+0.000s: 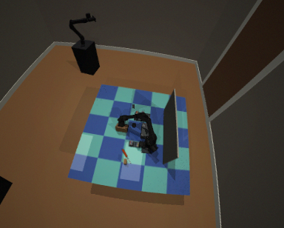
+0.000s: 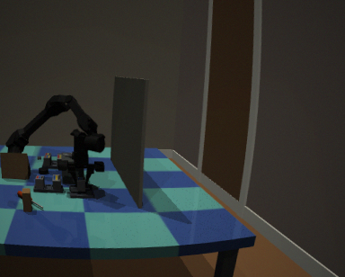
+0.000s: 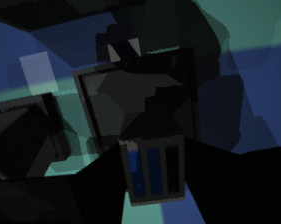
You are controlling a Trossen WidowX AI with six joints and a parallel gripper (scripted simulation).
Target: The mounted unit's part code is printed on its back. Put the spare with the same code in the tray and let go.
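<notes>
The flat dark tray is 2 cm below my gripper tip. The rest, counted from my gripper tip: grey mounted unit 6 cm behind, 18 cm to the left, 3 cm above; then tall grey panel 17 cm ahead, 22 cm to the left, 20 cm above.
</notes>
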